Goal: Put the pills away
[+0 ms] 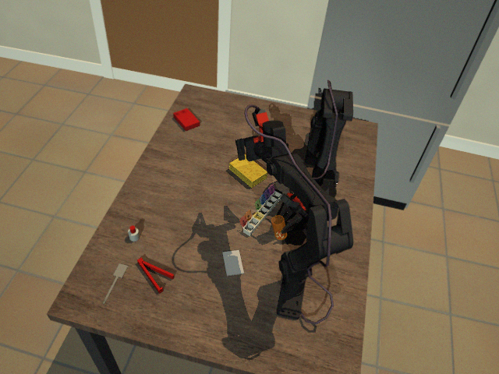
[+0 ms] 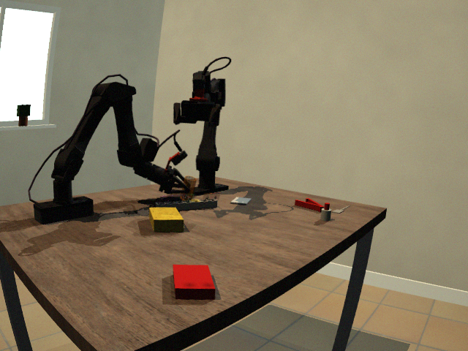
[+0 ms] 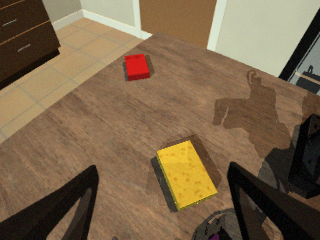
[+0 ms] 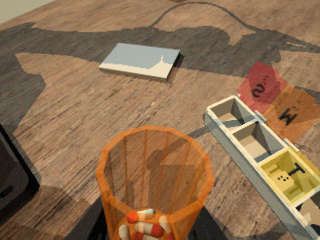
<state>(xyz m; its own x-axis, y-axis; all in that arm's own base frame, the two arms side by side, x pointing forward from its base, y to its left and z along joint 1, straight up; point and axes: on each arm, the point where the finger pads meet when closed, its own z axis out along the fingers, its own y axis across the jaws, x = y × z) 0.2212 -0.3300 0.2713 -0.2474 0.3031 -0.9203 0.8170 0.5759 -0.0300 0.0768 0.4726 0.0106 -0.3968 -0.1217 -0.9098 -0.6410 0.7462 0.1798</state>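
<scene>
The orange pill bottle is 20 mm below my right hand. Round my right hand: white card 120 mm ahead, 150 mm to the left, 40 mm below.
</scene>
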